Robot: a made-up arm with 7 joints.
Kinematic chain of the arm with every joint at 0, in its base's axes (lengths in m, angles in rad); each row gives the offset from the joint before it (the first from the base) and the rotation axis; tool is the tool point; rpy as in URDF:
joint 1: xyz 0 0 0.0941 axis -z
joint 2: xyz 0 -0.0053 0.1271 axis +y
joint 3: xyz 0 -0.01 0.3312 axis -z
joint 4: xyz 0 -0.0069 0.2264 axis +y
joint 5: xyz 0 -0.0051 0.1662 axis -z
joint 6: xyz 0 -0.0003 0.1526 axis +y
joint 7: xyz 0 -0.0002 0.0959 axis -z
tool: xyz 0 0 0 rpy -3.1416 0 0
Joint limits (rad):
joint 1: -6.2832..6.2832
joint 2: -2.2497..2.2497
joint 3: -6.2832..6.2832
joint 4: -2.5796..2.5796
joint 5: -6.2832..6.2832
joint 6: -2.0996..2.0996
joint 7: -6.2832..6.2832
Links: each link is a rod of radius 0.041 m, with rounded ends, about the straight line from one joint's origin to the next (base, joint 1, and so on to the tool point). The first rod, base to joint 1, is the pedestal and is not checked.
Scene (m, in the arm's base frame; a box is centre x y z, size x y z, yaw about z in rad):
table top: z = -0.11
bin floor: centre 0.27 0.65 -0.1 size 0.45 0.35 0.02 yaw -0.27
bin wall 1: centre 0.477 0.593 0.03 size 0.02 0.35 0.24 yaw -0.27
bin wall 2: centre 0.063 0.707 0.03 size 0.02 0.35 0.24 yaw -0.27
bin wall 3: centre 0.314 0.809 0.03 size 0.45 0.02 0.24 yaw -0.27
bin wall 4: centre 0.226 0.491 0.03 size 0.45 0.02 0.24 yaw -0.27
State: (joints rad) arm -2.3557 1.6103 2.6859 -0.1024 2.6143 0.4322 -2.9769
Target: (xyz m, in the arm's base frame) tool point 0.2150 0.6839 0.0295
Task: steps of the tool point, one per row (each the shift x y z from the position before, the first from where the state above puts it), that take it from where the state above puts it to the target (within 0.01 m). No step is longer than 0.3 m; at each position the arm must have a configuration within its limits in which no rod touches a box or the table.
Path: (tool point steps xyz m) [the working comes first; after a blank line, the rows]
Joints at the target: -1.2855 1.2836 3.2302 -1.2173 2.7717 0.7713 -2.9769
Straight joint move there: touches bin wall 2.

1: 0.1821 0.1255 0.0539
2: 0.2394 0.0652 0.0461
3: 0.2638 -0.0243 0.0448
4: 0.2377 -0.1250 0.0460
5: 0.0042 0.0140 -0.1443
6: -0.0042 -0.0140 -0.1459

